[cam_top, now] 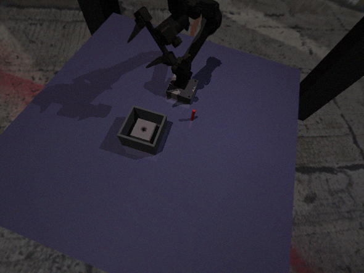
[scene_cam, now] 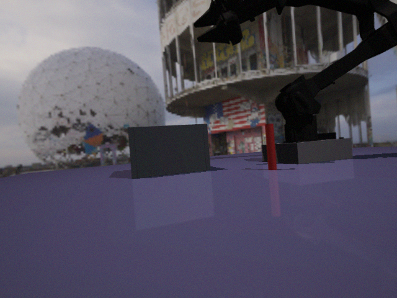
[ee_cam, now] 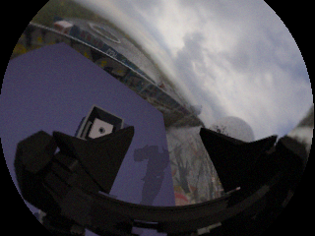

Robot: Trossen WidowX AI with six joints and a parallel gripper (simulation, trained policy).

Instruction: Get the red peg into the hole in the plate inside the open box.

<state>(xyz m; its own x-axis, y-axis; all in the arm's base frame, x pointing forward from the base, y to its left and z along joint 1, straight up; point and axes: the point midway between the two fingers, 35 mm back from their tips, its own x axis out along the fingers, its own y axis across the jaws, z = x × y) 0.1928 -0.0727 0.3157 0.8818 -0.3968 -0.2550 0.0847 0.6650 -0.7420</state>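
Now: gripper tip 7 cm past the red peg, 21 cm to the right of it and 31 cm above it. Also, from my gripper tip: plate (11 cm ahead, 4 cm to the left, 30 cm below); dark box (11 cm ahead, 4 cm to the left, 32 cm below).
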